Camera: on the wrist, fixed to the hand. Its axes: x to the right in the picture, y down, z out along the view.
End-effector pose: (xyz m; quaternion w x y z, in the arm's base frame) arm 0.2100 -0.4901 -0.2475 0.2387 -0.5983 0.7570 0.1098
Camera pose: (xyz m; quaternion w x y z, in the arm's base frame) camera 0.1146 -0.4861 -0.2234 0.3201 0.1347 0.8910 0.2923
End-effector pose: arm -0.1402 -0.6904 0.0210 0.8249 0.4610 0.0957 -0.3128
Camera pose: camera -0.0800 -0.6232 0.0606 0.7637 0.4020 -0.4538 0.2220
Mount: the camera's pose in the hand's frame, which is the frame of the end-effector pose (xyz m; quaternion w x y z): 0.0009 0.0896 -0.0409 0.7024 0.1002 -0.2193 0.6697
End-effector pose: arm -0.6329 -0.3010 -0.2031 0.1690 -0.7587 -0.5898 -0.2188
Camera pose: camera -0.5513 -0.3434 -0.1678 0.2119 -0.9590 0.0348 0.1850
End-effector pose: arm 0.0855 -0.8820 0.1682 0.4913 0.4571 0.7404 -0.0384
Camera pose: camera 0.1211 -0.8088 0.2237 0.4874 0.8577 0.1023 0.1276
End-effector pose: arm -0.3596 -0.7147 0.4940 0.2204 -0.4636 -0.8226 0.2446
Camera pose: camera -0.2772 -0.6655 0.4718 0.1429 0.8008 0.2911 -0.5035
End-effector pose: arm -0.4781 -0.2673 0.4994 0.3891 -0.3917 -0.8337 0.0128
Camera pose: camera -0.3939 -0.2162 0.4993 0.1211 -0.7916 -0.4073 0.4390
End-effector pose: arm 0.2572 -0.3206 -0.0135 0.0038 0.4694 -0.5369 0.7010
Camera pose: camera 0.1843 -0.3281 -0.0793 0.6316 -0.1243 0.6221 -0.4458
